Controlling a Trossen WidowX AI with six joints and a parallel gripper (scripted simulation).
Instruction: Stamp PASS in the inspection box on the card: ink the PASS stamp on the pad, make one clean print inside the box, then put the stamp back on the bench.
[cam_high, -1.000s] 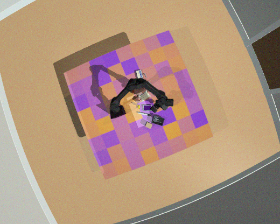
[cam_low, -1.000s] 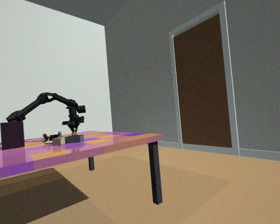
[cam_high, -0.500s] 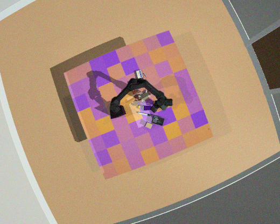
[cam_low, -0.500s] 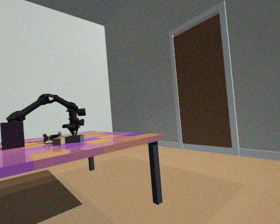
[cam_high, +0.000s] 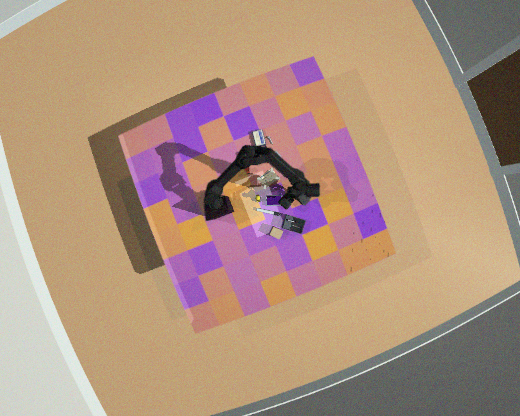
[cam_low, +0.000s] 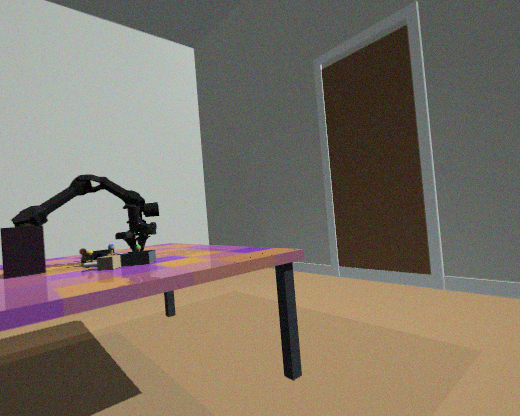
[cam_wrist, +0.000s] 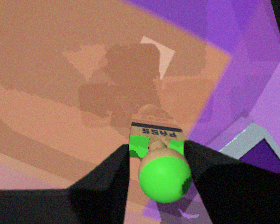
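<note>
Right now the green stamp is 1 cm below my gripper tip. Round my gripper tip: white card 13 cm to the left, 8 cm behind, 3 cm below; ink pad 10 cm behind, 2 cm below, 1 cm to the left; grey ruler 15 cm to the left, 2 cm below.
</note>
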